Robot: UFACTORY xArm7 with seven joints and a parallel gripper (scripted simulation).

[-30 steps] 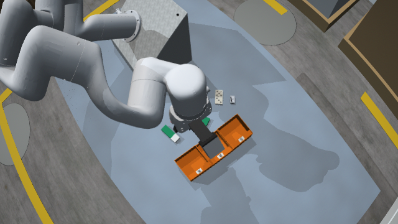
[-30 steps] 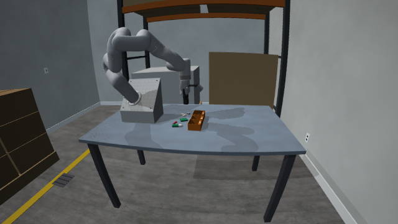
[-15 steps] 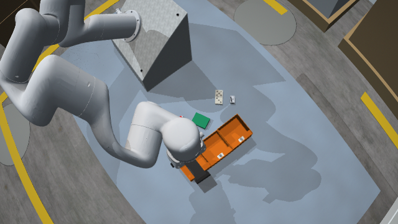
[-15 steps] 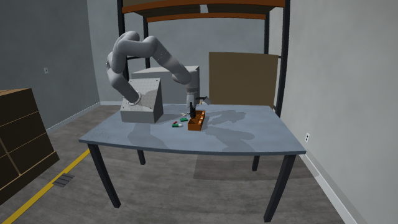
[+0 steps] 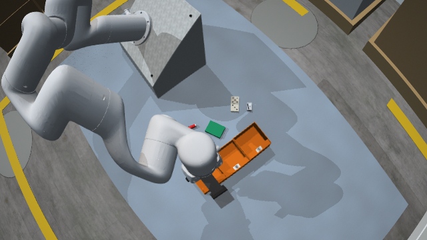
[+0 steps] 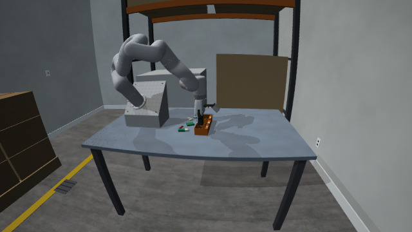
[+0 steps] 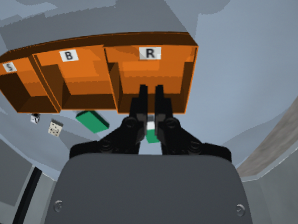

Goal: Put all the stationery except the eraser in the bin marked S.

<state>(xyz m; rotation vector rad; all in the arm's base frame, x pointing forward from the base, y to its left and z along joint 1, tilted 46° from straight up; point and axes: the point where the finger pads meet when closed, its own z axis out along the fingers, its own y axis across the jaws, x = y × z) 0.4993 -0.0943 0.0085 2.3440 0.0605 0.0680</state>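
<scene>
The orange bin lies 80 mm to the left of my hand and 50 mm below it. Round my hand: red battery: 150 mm behind, 70 mm below, 40 mm to the left; green-and-white eraser: 120 mm behind, 70 mm below; green block: 100 mm to the left, 100 mm behind, 70 mm below.
</scene>
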